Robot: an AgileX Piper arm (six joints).
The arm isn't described. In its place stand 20 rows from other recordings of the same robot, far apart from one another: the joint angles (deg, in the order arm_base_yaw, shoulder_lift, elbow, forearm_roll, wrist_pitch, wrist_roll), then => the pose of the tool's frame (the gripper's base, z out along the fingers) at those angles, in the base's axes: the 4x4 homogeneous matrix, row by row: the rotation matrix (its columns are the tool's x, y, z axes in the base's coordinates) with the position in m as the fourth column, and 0 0 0 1 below.
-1.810 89.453 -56.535 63.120 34.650 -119.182 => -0.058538, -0.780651, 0.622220, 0.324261; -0.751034, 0.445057, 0.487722, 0.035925; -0.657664, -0.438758, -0.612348, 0.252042; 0, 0, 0, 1
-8.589 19.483 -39.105 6.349 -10.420 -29.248 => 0.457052, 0.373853, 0.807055, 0.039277; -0.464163, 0.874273, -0.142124, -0.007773; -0.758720, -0.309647, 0.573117, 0.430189; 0, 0, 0, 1
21.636 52.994 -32.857 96.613 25.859 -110.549 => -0.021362, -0.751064, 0.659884, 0.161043; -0.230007, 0.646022, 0.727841, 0.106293; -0.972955, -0.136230, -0.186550, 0.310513; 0, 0, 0, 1
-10.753 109.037 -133.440 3.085 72.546 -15.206 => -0.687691, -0.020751, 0.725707, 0.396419; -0.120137, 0.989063, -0.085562, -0.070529; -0.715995, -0.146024, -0.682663, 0.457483; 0, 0, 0, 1
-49.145 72.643 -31.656 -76.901 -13.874 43.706 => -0.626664, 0.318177, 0.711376, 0.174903; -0.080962, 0.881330, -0.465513, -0.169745; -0.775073, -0.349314, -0.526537, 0.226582; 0, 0, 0, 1
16.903 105.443 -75.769 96.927 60.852 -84.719 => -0.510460, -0.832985, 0.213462, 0.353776; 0.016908, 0.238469, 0.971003, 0.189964; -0.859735, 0.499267, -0.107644, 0.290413; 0, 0, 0, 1
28.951 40.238 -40.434 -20.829 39.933 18.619 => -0.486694, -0.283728, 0.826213, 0.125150; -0.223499, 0.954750, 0.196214, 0.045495; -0.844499, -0.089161, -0.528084, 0.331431; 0, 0, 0, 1
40.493 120.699 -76.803 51.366 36.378 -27.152 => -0.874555, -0.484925, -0.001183, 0.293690; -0.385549, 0.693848, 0.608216, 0.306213; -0.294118, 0.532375, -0.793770, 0.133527; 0, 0, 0, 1
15.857 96.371 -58.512 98.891 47.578 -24.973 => -0.892008, 0.200040, 0.405347, 0.318032; 0.442531, 0.203686, 0.873315, 0.159330; 0.092135, 0.958382, -0.270214, 0.257186; 0, 0, 0, 1
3.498 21.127 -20.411 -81.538 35.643 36.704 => -0.379887, 0.363912, 0.850443, 0.076301; -0.580757, 0.621766, -0.525480, -0.047885; -0.720005, -0.693524, -0.024857, 0.299185; 0, 0, 0, 1
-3.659 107.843 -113.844 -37.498 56.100 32.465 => -0.543856, 0.543371, 0.639506, 0.422692; 0.174476, 0.818625, -0.547184, -0.073103; -0.820840, -0.186010, -0.540020, 0.400259; 0, 0, 0, 1
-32.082 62.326 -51.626 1.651 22.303 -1.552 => -0.397978, 0.522751, 0.753887, 0.199708; 0.248973, 0.852472, -0.459677, -0.124015; -0.882964, 0.004756, -0.469416, 0.345270; 0, 0, 0, 1
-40.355 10.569 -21.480 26.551 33.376 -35.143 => -0.284129, 0.394171, 0.874014, 0.052554; -0.033724, 0.906911, -0.419971, -0.015291; -0.958193, -0.148801, -0.244386, 0.280389; 0, 0, 0, 1
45.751 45.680 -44.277 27.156 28.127 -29.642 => -0.181015, -0.859293, 0.478382, 0.098799; -0.315122, 0.511448, 0.799449, 0.129484; -0.931628, -0.006037, -0.363362, 0.356615; 0, 0, 0, 1
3.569 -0.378 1.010 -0.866 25.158 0.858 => -0.354345, -0.055796, 0.933449, 0.050710; -0.020805, 0.998442, 0.051783, 0.002577; -0.934883, -0.001071, -0.354954, 0.168454; 0, 0, 0, 1
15.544 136.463 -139.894 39.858 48.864 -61.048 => -0.108448, -0.807920, 0.579227, 0.511437; -0.515528, 0.543899, 0.662122, 0.187849; -0.849982, -0.226801, -0.475490, 0.304757; 0, 0, 0, 1
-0.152 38.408 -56.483 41.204 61.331 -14.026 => -0.583035, -0.409669, 0.701600, 0.088623; 0.125810, 0.807621, 0.576125, 0.052362; -0.802647, 0.424169, -0.419331, 0.409034; 0, 0, 0, 1
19.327 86.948 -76.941 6.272 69.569 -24.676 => -0.704334, -0.675729, 0.217495, 0.279519; -0.650074, 0.737064, 0.184771, 0.107907; -0.285162, -0.011247, -0.958413, 0.319841; 0, 0, 0, 1
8.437 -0.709 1.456 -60.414 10.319 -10.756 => -0.013674, -0.011455, 0.999841, 0.056932; -0.944894, 0.327247, -0.009174, -0.005886; -0.327090, -0.944869, -0.015298, 0.197231; 0, 0, 0, 1
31.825 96.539 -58.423 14.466 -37.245 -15.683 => 0.075846, -0.388602, 0.918279, 0.332130; -0.035654, 0.919286, 0.391973, 0.189938; -0.996482, -0.062469, 0.055869, 0.285657; 0, 0, 0, 1
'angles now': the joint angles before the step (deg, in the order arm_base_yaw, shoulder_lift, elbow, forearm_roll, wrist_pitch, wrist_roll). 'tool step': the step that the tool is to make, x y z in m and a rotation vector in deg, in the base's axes. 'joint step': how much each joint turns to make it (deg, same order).
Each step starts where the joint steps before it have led.
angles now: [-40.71 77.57 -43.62 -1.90 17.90 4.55]
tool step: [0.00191 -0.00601 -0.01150 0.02 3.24 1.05]
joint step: [-0.52 2.58 -0.14 -1.69 0.01 -0.96]
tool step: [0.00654 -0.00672 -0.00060 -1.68 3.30 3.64]
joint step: [-0.07 2.14 -2.27 -0.47 1.41 -4.64]
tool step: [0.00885 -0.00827 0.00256 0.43 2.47 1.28]
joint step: [0.00 2.49 -3.72 -0.02 3.34 -1.88]
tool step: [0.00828 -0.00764 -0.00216 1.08 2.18 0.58]
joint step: [0.00 2.78 -3.02 0.01 2.57 -0.93]
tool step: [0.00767 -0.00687 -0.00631 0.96 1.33 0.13]
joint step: [0.00 2.82 -2.02 -0.01 0.82 -0.22]
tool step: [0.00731 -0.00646 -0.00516 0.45 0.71 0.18]
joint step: [0.00 2.45 -1.83 0.01 0.20 -0.24]
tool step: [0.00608 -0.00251 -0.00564 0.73 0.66 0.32]
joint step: [0.34 1.85 -1.09 0.23 0.22 -0.13]
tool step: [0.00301 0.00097 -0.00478 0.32 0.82 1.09]
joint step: [0.44 0.89 -0.10 0.20 0.01 -0.88]
